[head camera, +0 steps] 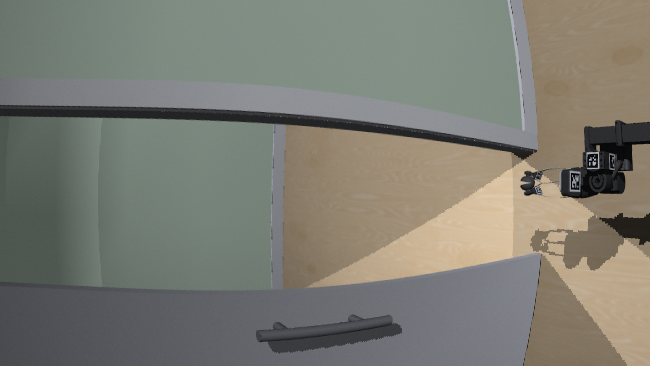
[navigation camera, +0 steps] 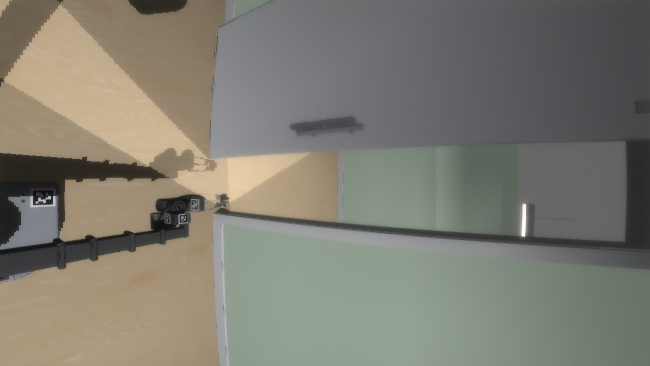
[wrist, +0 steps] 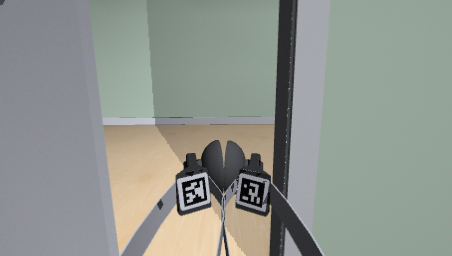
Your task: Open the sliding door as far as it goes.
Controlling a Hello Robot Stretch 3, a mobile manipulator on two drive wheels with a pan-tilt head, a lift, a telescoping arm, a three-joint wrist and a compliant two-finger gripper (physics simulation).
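Places are measured from the robot's base along level axes (x ahead, y left, z up), in metres.
Where they show: gripper, fingertip midpoint: (head camera: pixel 521 183) (navigation camera: pixel 228 199) (wrist: pixel 222 158).
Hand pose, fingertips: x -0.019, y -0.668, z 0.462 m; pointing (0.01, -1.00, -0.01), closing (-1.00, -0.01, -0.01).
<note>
After its pixels a point has its place.
The grey sliding door (head camera: pixel 175 325) @[x 0.282, y -0.882, z 1.188 m] (navigation camera: pixel 425 75) @[x 0.492, y -0.882, z 1.270 m] (wrist: pixel 45 125) @[x 0.297, y -0.883, z 0.448 m] stands partly open, with a gap between its edge and the door frame (head camera: pixel 200 92) @[x -0.181, y -0.925, z 1.126 m] (navigation camera: pixel 350 237) @[x -0.181, y -0.925, z 0.953 m] (wrist: pixel 307 100) @[x -0.176, y -0.925, z 0.485 m]. Its dark bar handle (head camera: pixel 325 328) @[x 0.282, y -0.815, z 0.889 m] (navigation camera: pixel 327 129) @[x 0.288, y -0.812, z 0.881 m] is on the door's face, near the edge that borders the gap. In the wrist view the handle does not show. My gripper (head camera: pixel 527 183) @[x -0.019, y -0.668, z 0.462 m] (navigation camera: pixel 222 201) @[x -0.019, y -0.668, z 0.462 m] (wrist: pixel 222 158) @[x -0.019, y -0.668, z 0.462 m] is shut and holds nothing. It is in front of the gap, near the dark-edged jamb of the frame, away from the handle. Its fingertips point into the opening.
Green wall (head camera: pixel 300 45) @[x -0.312, y -0.938, z 0.905 m] (navigation camera: pixel 400 300) @[x -0.439, y -0.938, z 1.183 m] (wrist: pixel 390 125) @[x -0.351, y -0.938, z 0.433 m] stands beside the frame. Through the gap show a wooden floor (head camera: pixel 375 200) @[x 0.057, y -1.996, z 0.000 m] (wrist: pixel 135 165) @[x 0.552, y -1.839, z 0.000 m], a further green wall (head camera: pixel 185 200) @[x 0.116, y -3.182, z 0.750 m] (wrist: pixel 215 60) @[x 0.099, y -3.181, z 0.740 m] and its pale baseboard (head camera: pixel 278 210) @[x 0.170, y -3.167, z 0.037 m] (wrist: pixel 210 120) @[x 0.168, y -3.167, z 0.049 m]. A bright light strip (navigation camera: pixel 524 220) @[x -0.212, y -2.080, z 2.077 m] also shows through the gap.
</note>
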